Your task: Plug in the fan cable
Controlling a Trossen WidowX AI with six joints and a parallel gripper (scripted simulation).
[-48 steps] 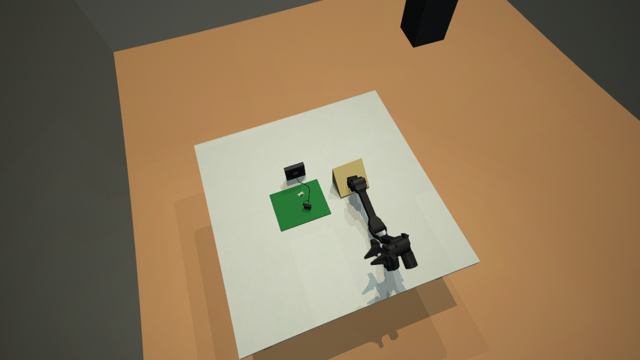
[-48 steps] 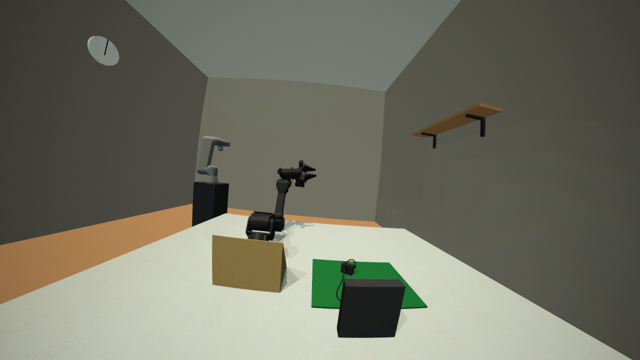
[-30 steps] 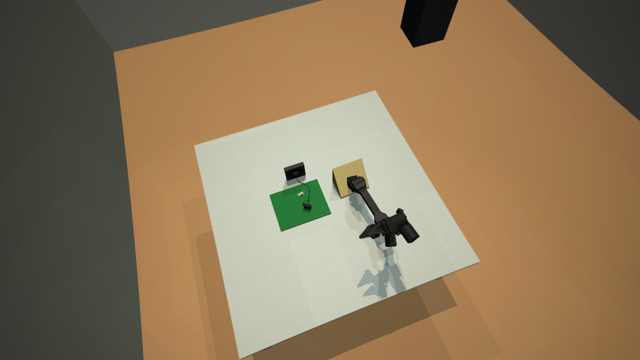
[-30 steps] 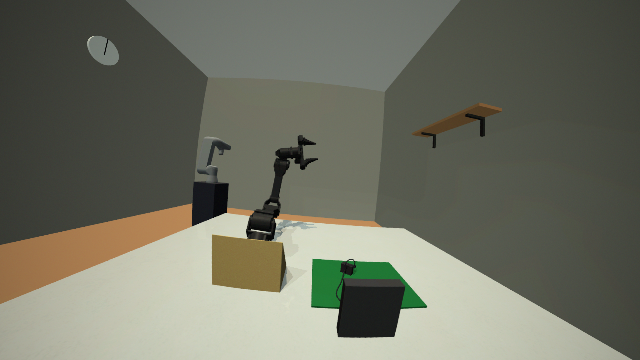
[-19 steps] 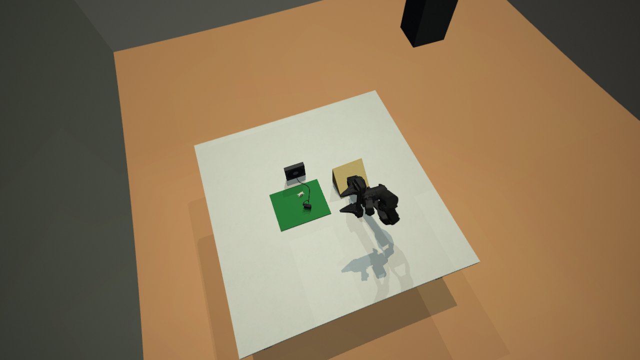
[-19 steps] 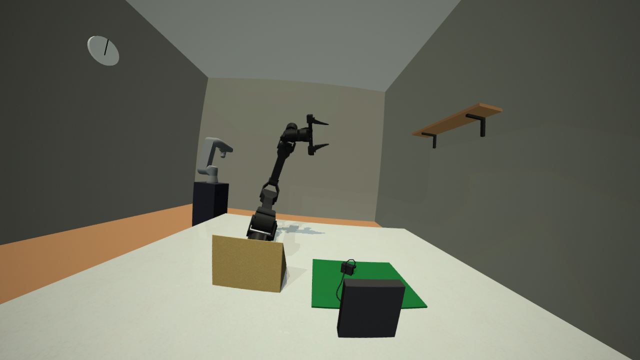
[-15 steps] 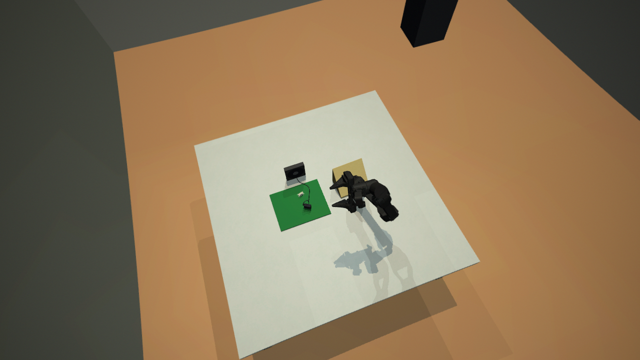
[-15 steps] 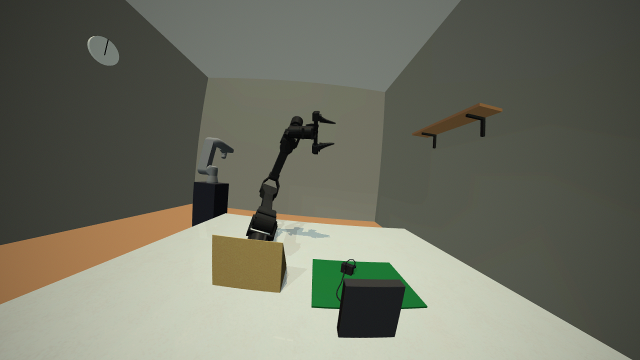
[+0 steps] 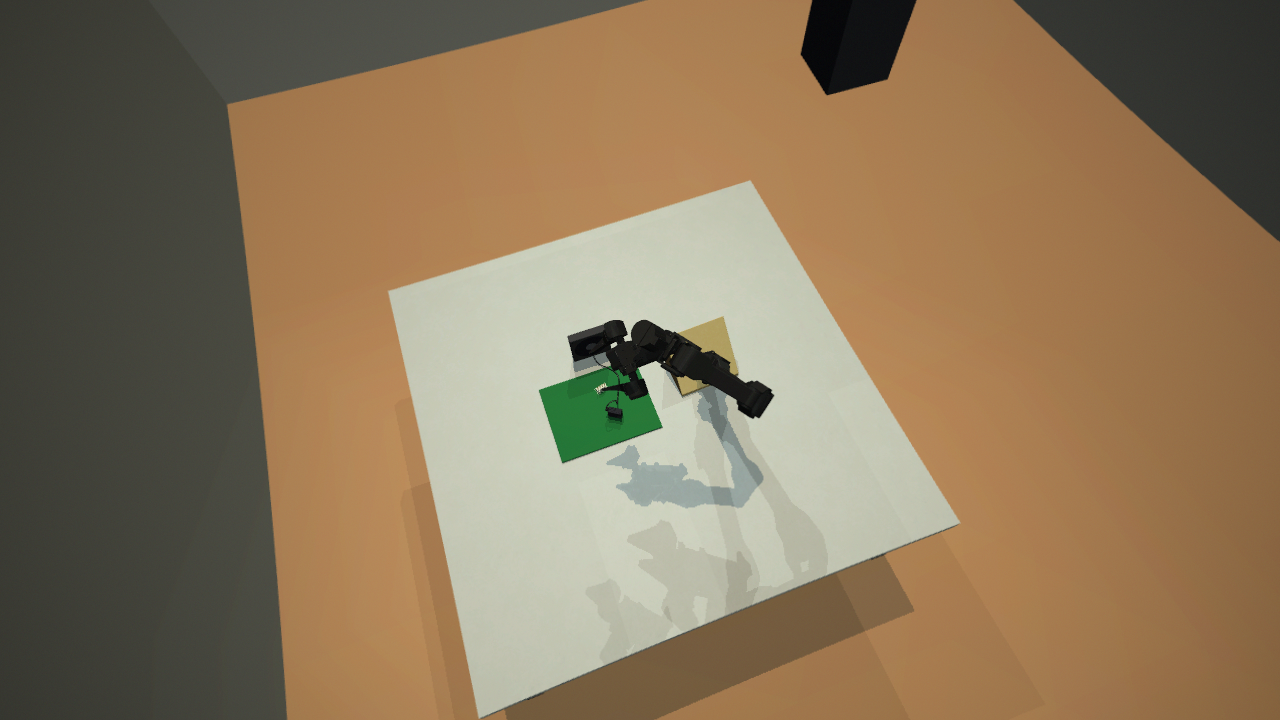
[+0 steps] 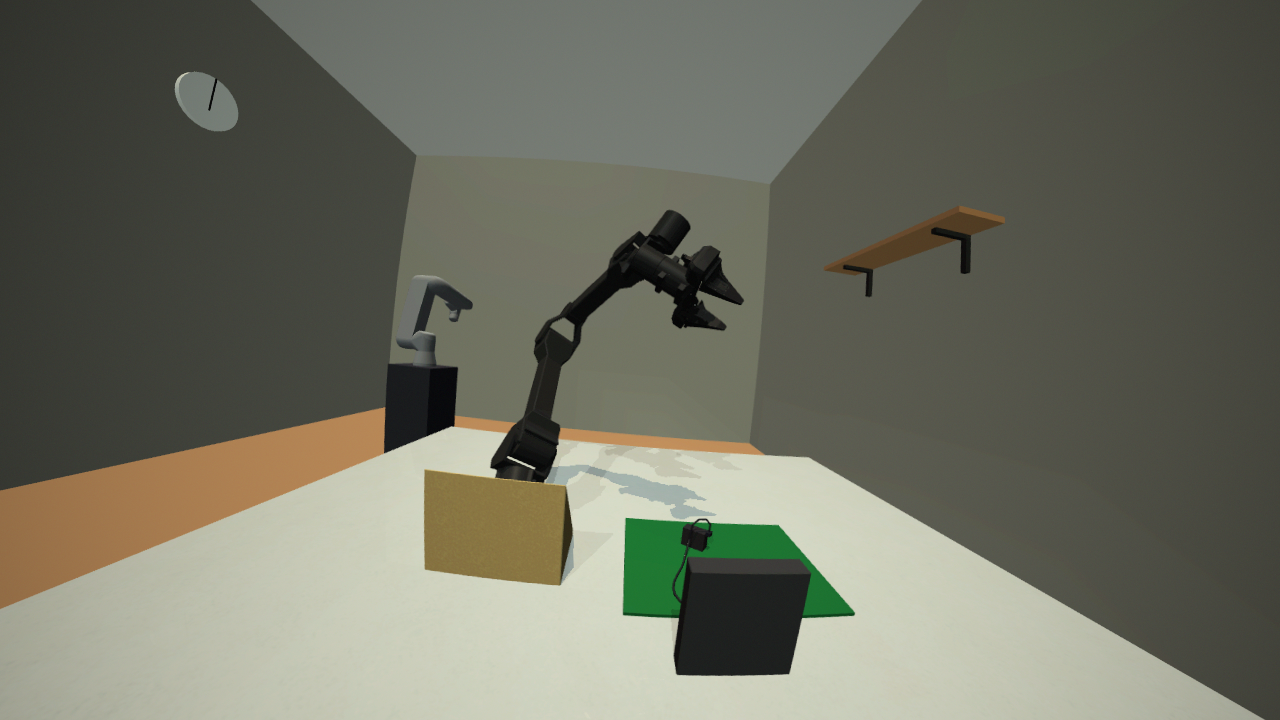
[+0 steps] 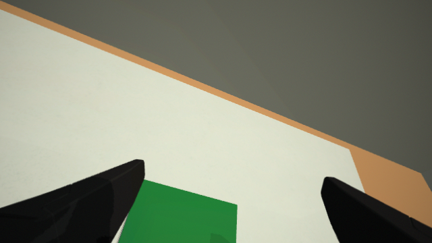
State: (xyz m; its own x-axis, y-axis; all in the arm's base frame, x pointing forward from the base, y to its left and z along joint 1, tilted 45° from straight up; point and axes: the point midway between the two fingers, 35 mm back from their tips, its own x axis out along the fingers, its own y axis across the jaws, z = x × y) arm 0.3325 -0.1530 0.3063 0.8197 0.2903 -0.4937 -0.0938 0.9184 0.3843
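The black plug lies 380 mm below my gripper tip, 50 mm to the right of it and 40 mm behind it. Round my gripper tip: green board 410 mm below, 90 mm to the right; black fan 340 mm below, 270 mm to the right, 20 mm behind.
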